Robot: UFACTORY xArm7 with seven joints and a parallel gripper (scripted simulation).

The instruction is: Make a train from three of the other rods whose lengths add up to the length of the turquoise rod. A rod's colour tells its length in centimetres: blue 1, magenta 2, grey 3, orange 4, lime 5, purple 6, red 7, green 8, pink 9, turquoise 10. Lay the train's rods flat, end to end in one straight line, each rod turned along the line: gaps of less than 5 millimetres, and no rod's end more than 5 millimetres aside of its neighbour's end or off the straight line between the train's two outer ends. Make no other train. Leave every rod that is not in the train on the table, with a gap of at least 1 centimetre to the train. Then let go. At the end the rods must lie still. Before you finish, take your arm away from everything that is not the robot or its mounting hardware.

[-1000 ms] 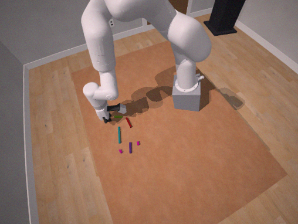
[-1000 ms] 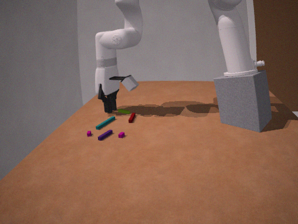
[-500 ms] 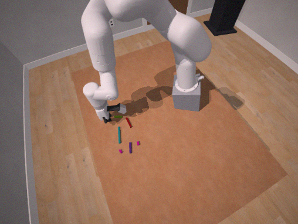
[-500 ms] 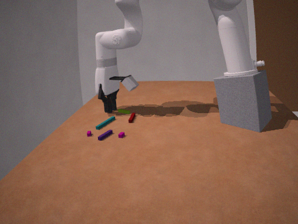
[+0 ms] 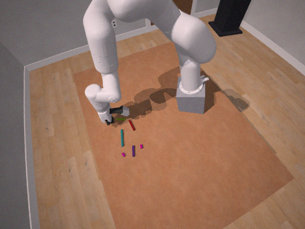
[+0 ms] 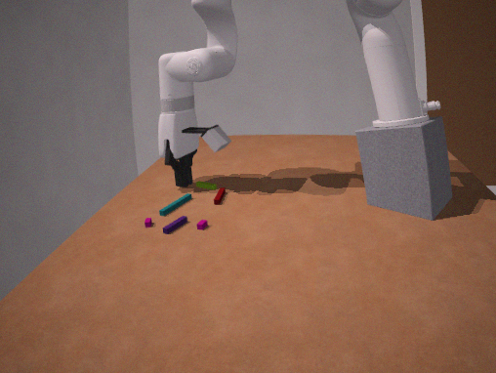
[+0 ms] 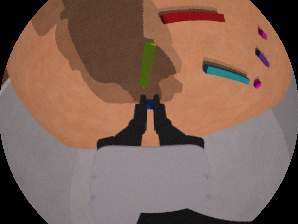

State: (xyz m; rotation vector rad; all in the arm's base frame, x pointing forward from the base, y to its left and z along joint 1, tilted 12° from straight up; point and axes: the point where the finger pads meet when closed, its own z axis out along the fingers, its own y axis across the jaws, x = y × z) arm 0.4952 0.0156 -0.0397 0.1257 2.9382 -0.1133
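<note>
The lime rod is 6 cm behind my hand and 2 cm below it. Also, from my hand: blue rod 2 cm below; turquoise rod 5 cm behind, 12 cm to the left, 2 cm below; red rod 11 cm behind, 6 cm to the left, 2 cm below.
</note>
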